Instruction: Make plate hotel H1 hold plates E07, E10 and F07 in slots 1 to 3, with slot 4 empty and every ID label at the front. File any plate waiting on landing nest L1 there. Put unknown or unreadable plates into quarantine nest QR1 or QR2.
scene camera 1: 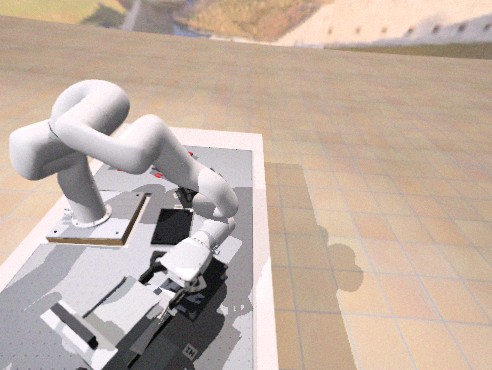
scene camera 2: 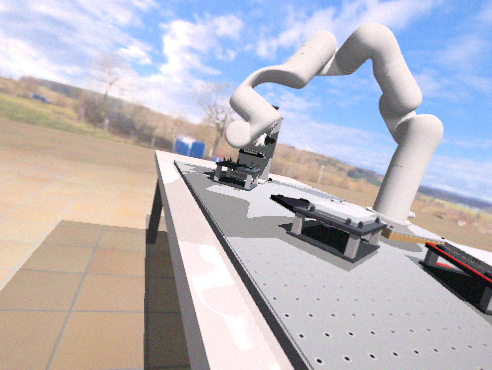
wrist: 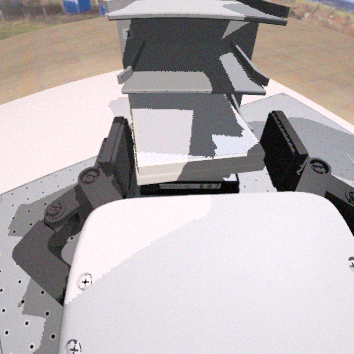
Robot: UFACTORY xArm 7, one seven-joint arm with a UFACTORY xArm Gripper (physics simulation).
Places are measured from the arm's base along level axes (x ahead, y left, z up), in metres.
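Pixels of known places: gripper, between the fingertips: (wrist: 197, 130); arm's base, origin of its link: (scene camera 1: 92, 216) (scene camera 2: 386, 217).
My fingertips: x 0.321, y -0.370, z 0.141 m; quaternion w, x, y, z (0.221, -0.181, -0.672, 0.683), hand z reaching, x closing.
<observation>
Ahead of a thing's pixels: the offset from my fingertips to its top centre. "pt": to the spot under its first point.
In the wrist view my gripper (wrist: 197, 130) is shut on a white plate @[dx -0.015, dy -0.037, dz +0.000 m] (wrist: 165, 140). The plate sits slightly tilted between the two dark fingers, in front of the low slots of plate hotel H1 @[pt dx -0.006, dy -0.021, dz +0.063 m] (wrist: 189, 10). Below it lies a dark plate @[dx -0.031, dy -0.050, dz -0.050 m] (wrist: 191, 185) with a pale ID label facing me; its text is too small to read surely. The upper hotel shelves look bare. In scene camera 1 the gripper (scene camera 1: 171, 292) is low beside the hotel @[pt dx -0.030, dy -0.055, dz +0.064 m] (scene camera 1: 126, 306). In scene camera 2 the hotel (scene camera 2: 274, 135) stands at the table's far end, behind the arm's wrist.
A raised dark nest (scene camera 1: 171, 226) (scene camera 2: 338, 216) stands mid-table, near the arm's base plate (scene camera 1: 118, 230). A red-edged nest @[pt dx -0.079, dy +0.702, dz -0.117 m] (scene camera 2: 457, 255) shows at the right of scene camera 2. The white table edge (scene camera 1: 265, 278) (scene camera 2: 190, 255) runs close by the hotel.
</observation>
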